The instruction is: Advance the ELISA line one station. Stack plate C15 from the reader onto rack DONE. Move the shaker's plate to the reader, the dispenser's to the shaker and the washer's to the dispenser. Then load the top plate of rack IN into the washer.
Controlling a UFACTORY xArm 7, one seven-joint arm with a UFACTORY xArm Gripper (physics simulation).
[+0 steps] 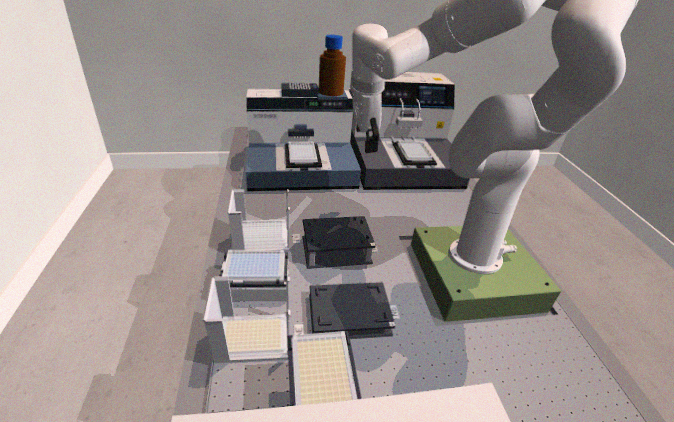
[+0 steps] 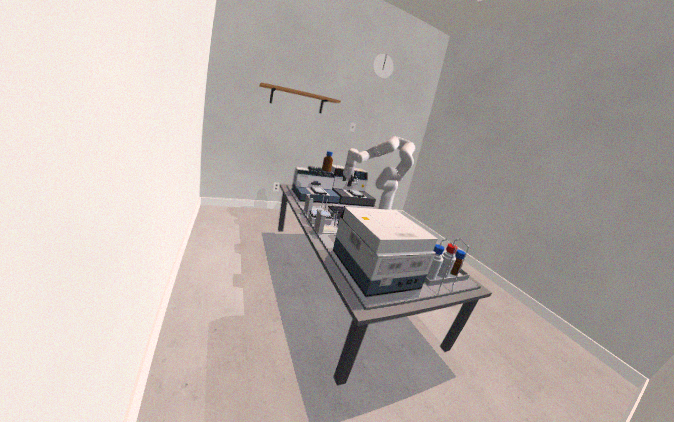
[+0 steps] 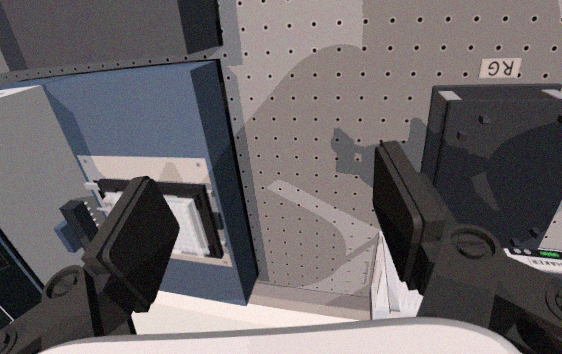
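Seen in the pictures: gripper, fingertip midpoint: [image 1: 366,141] [image 2: 346,183] [image 3: 266,188]; arm's base at its link origin: [image 1: 475,256].
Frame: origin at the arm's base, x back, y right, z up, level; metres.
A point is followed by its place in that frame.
Observation:
My gripper [image 1: 370,136] {x -0.225, y 0.286, z 0.168 m} [image 2: 351,181] {x -0.225, y 0.286, z 0.168 m} [image 3: 266,188] {x -0.225, y 0.286, z 0.168 m} is open and empty, above the gap between the blue dispenser [image 1: 265,162] {x -0.495, y 0.461, z 0.016 m} [image 3: 145,120] {x -0.247, y 0.467, z 0.016 m} and the dark washer [image 1: 450,150] [image 3: 100,30] {x -0.155, y 0.477, z 0.025 m}. A white plate [image 1: 302,152] {x -0.378, y 0.478, z 0.041 m} [image 3: 187,225] {x -0.365, y 0.434, z 0.045 m} sits on the dispenser, and another white plate [image 1: 414,150] {x -0.009, y 0.463, z 0.051 m} on the washer. A blue plate [image 1: 256,264] {x -0.514, y 0.005, z 0.013 m} lies on the shaker. A yellow plate [image 1: 324,370] {x -0.407, y -0.296, z 0.078 m} lies on the tray at the reader [image 2: 392,225] {x -0.422, y -0.622, z 0.218 m}. One rack [image 1: 236,210] {x -0.569, y 0.208, z 0.014 m} holds clear plates; another rack [image 1: 215,305] {x -0.586, y -0.117, z 0.031 m} holds yellow plates. Rack labels are unreadable.
A black raised stand [image 1: 337,232] {x -0.320, y 0.108, z 0.008 m} [image 3: 485,165] {x -0.297, y 0.130, z 0.008 m} and a second low black stand [image 1: 352,307] {x -0.320, y -0.105, z -0.019 m} are mid-table. A brown bottle [image 1: 332,72] {x -0.273, y 0.620, z 0.256 m} tops the dispenser. The green arm base [image 1: 510,295] {x 0.019, y -0.132, z 0.006 m} stands at the right. A bottle caddy [image 2: 450,275] {x 0.031, y -0.723, z -0.047 m} stands beside the reader.

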